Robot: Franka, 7 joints.
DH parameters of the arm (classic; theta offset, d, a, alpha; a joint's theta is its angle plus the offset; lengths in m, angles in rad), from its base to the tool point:
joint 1: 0 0.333 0 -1.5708
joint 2: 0 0 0 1.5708
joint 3: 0 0.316 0.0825 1.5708
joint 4: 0 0 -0.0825 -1.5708
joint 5: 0 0.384 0 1.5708
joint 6: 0 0 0.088 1.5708
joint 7: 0 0.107 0 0
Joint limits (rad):
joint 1: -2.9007..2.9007
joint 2: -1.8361..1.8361
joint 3: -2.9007..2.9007
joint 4: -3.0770..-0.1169
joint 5: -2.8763..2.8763
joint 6: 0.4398..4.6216
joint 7: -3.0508..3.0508
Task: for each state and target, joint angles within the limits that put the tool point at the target. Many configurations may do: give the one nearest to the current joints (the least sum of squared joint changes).
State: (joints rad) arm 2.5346 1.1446 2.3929 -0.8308 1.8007 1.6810 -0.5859
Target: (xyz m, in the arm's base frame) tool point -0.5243 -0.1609 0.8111
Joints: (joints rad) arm 2.6572 1.3159 2.1133 -1.3667 1.6263 1.5014 -0.5859
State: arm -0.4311 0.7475 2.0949 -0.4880 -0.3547 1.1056 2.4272
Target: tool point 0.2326 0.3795 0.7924
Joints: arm -0.1917 0.6488 2.0192 -1.0614 -0.3127 0.8849 2.4272
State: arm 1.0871 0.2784 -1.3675 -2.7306 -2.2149 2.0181 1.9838
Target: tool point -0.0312 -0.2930 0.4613
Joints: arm 0.8070 1.0265 -2.1387 -2.9953 -1.9892 1.5748 1.9838
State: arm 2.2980 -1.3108 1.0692 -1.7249 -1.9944 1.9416 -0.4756
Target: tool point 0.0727 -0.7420 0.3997
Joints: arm 2.5328 -1.6912 1.4514 -1.4798 -2.0393 1.9842 -0.4756
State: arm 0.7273 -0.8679 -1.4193 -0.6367 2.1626 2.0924 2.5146
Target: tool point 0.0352 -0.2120 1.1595
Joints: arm 0.7592 -0.2702 -1.2111 -0.4384 2.1992 2.1332 2.5146
